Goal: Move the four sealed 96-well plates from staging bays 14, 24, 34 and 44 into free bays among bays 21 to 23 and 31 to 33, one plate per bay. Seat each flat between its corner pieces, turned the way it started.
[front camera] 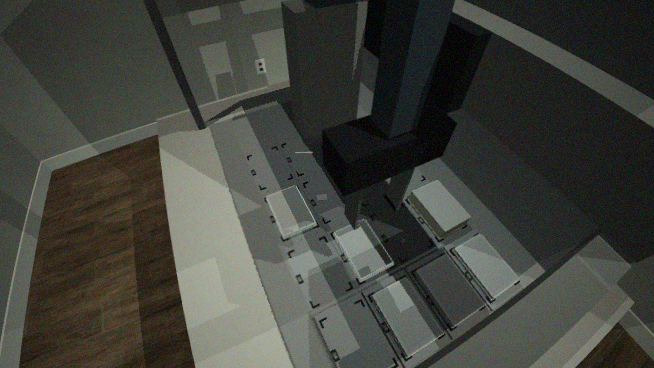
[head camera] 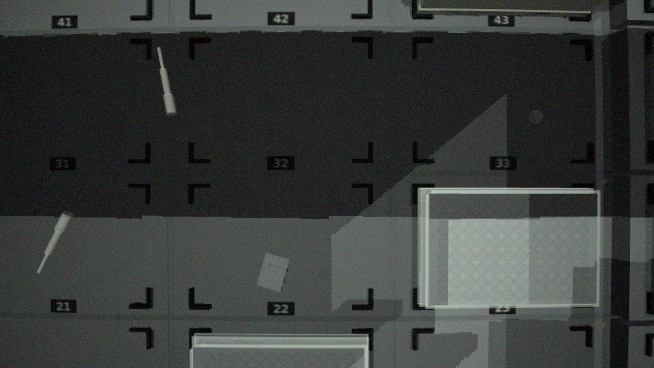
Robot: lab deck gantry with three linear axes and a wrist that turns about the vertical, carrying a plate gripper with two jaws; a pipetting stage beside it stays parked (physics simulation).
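Frame: origin at the robot's base, x right, y ahead, z up, level; metres.
Seen in the pictures: gripper, fingertip midpoint: (front camera: pixel 371 211); robot's base, link origin: (front camera: pixel 248 157).
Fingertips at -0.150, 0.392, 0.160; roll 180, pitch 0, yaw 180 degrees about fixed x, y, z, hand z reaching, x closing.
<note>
Pixels of each thing's middle, then the offset from my fingertips to it, as dx, dy, dz. "pt": a spot on its surface instead.
- sealed plate, body centre: (head camera: pixel 508 247) (front camera: pixel 362 248) +0.000, +0.000, -0.153
- bay 24, surface spot: (front camera: pixel 407 317) pt +0.004, +0.169, -0.131
- bay 34, surface spot: (front camera: pixel 450 290) pt -0.103, +0.169, -0.131
- bay 44, surface spot: (front camera: pixel 485 265) pt -0.208, +0.165, -0.131
- Bay 14, surface spot: (front camera: pixel 367 345) pt +0.093, +0.176, -0.145
- taller box-like item, body centre: (front camera: pixel 438 208) -0.214, +0.000, -0.139
- small light block, body centre: (head camera: pixel 273 272) +0.019, -0.170, -0.159
- small disc, body centre: (head camera: pixel 536 116) -0.095, +0.024, -0.158
A sealed plate (front camera: pixel 362 250) (head camera: pixel 512 260) lies flat in bay 23 and appears to be between its corner pieces. My gripper (front camera: pixel 376 217) is open and empty, raised with its jaws apart above the plate in bay 23; it does not show in the head view. In the front view, the plate in bay 24 (front camera: pixel 407 317), the darker plate in bay 34 (front camera: pixel 450 290) and the plate in bay 44 (front camera: pixel 485 265) lie in a row. Bay 14 (front camera: pixel 367 345) holds no plate. Bays 22, 32 and 33 show no plate; bays 21 and 31 show in part, without one.
Another plate (front camera: pixel 290 212) (head camera: pixel 280 356) sits in bay 12. A taller box-like item (front camera: pixel 442 207) (head camera: pixel 505 5) stands in bay 43. Pale tapered sticks (head camera: pixel 167 82) (head camera: pixel 53 244) lie near bays 31 and 21. A small light block (head camera: pixel 273 272) lies in bay 22, a small disc (head camera: pixel 536 116) in bay 33.
</note>
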